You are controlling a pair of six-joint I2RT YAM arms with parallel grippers.
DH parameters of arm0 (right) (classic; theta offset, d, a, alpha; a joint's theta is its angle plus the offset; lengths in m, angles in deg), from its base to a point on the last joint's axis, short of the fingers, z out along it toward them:
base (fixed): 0 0 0 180
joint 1: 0 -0.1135 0.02 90
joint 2: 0 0 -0.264 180
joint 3: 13.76 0 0.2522 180
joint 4: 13.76 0 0.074 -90
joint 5: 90 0 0 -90
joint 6: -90 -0.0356 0 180
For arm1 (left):
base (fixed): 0 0 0 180
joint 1: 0 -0.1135 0.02 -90
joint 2: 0 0 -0.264 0
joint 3: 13.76 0 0.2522 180
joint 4: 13.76 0 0.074 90
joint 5: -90 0 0 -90
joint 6: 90 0.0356 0 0
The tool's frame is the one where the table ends.
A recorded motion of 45 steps. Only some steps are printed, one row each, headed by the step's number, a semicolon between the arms.
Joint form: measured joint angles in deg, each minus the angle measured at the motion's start. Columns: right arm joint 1, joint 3, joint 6, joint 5, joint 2, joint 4; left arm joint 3, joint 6, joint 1, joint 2, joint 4, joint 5.
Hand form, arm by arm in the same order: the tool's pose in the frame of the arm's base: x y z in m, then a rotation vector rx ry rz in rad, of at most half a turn. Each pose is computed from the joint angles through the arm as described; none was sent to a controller.
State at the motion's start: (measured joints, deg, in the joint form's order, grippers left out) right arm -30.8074 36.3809 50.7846 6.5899 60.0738 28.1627; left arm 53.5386 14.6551 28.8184 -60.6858 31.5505 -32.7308
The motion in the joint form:
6: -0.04 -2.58 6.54 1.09 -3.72 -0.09; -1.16 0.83 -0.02 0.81 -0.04 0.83
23: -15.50 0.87 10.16 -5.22 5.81 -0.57; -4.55 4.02 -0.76 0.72 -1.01 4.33
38: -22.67 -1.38 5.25 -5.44 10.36 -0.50; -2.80 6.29 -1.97 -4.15 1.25 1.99
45: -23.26 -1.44 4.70 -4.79 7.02 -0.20; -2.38 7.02 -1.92 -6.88 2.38 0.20
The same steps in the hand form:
6: 0.1675 0.0945 0.2102 -1.6813 1.8213 -0.3649; 0.1830 -0.1221 0.3038 1.1138 1.9367 -0.7508
23: 0.1504 0.1562 0.1986 -2.0532 1.5238 -0.1292; 0.1850 -0.1178 0.2845 1.1322 1.9716 -0.6529
38: 0.1289 0.1728 0.1714 -2.1788 1.5473 -0.0411; 0.1982 -0.1207 0.2746 1.1767 2.0305 -0.6879
45: 0.1248 0.1703 0.1821 -2.1340 1.5201 -0.0498; 0.2032 -0.1246 0.2658 1.2078 2.0675 -0.7332

